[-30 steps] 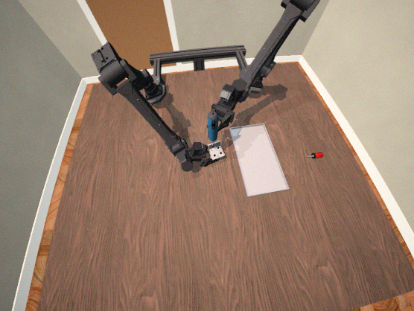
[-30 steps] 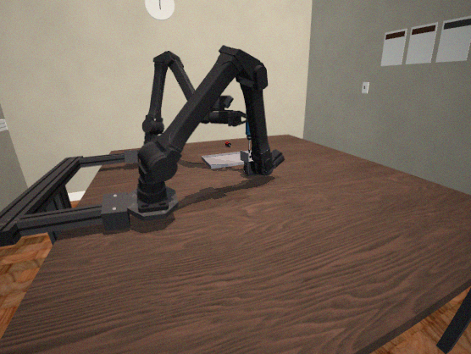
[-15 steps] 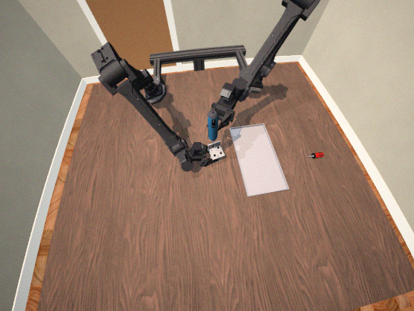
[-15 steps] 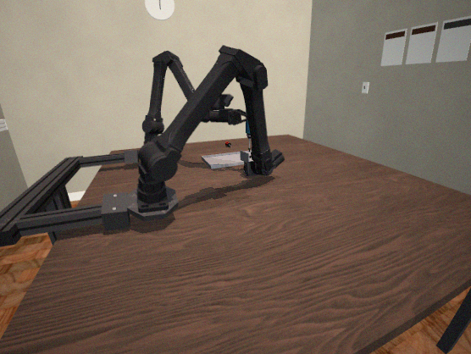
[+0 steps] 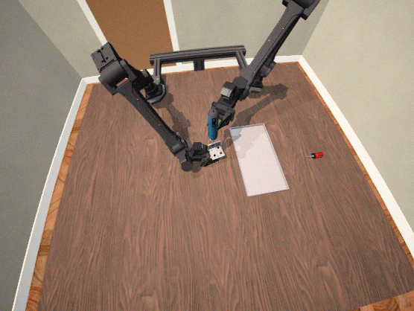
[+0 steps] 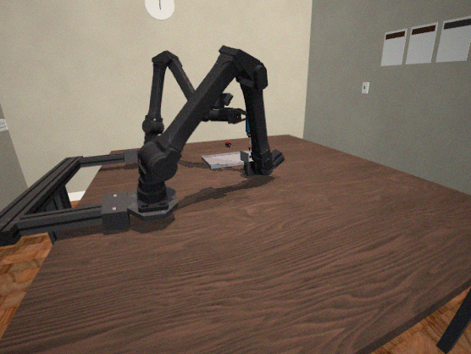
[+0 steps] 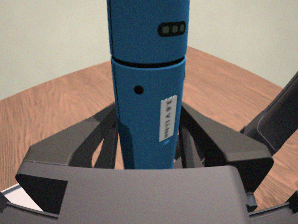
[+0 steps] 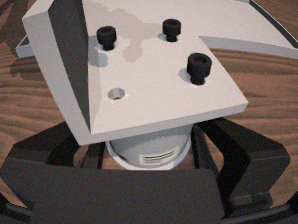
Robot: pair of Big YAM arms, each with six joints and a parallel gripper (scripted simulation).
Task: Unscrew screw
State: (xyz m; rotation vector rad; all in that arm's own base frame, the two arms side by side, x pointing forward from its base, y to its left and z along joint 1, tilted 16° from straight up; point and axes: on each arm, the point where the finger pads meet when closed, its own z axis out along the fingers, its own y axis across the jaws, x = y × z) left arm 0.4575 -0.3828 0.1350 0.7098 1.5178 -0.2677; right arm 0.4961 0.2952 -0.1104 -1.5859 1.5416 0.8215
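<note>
The joint module body is 10 mm above my right hand. The rest, counted from my right hand: bracket 50 mm above; flat tray 230 mm to the left, 30 mm ahead, 20 mm below; small red-handled screwdriver 570 mm to the left, 70 mm ahead, 10 mm below.
</note>
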